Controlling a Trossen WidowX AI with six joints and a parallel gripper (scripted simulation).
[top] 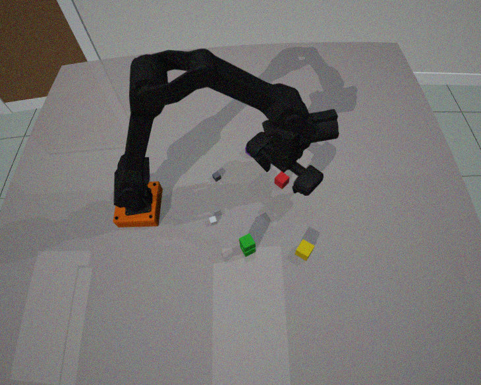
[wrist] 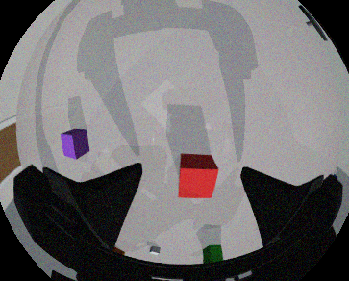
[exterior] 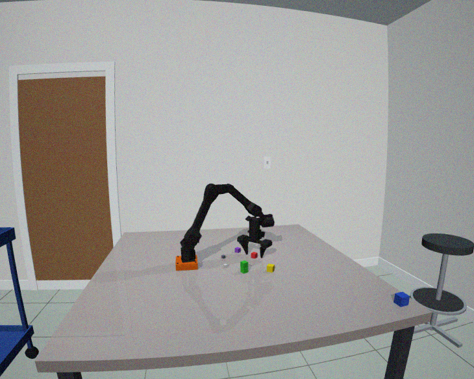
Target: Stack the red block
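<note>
Now: the red block 10 mm above my gripper tip. Round my gripper tip: small grey block: 160 mm behind, 40 mm to the left; then purple block: 60 mm behind, 110 mm to the left; then yellow block: 10 mm ahead, 190 mm to the right, 10 mm above.
</note>
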